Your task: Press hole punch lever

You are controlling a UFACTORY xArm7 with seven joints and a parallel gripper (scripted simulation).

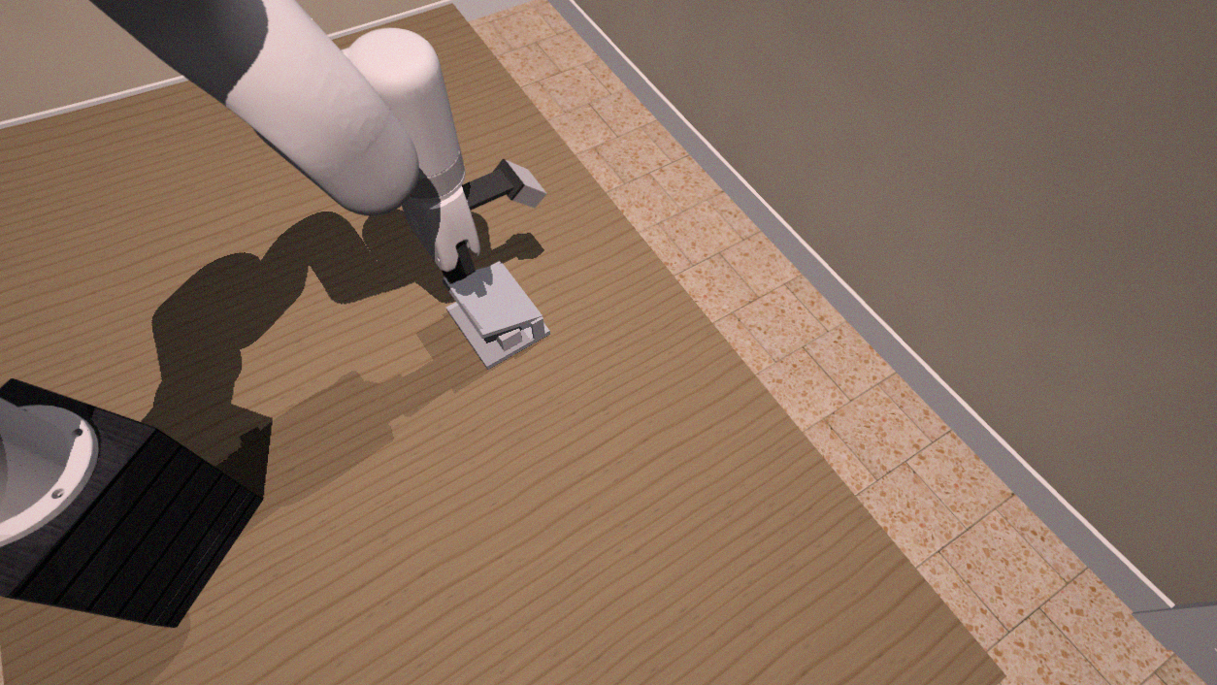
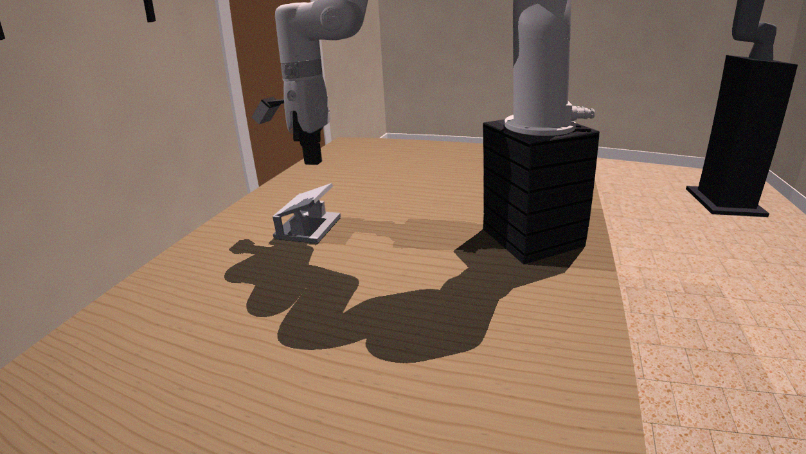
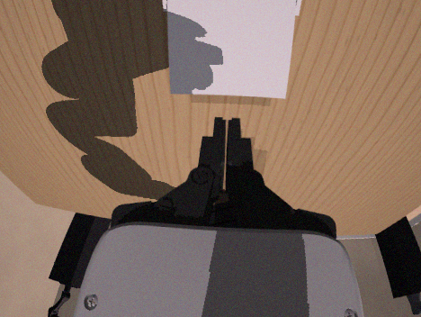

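Right now my hand is 11 cm above the flat lever and 3 cm short of it. Round my hand: grey hole punch: 13 cm below, 4 cm ahead.
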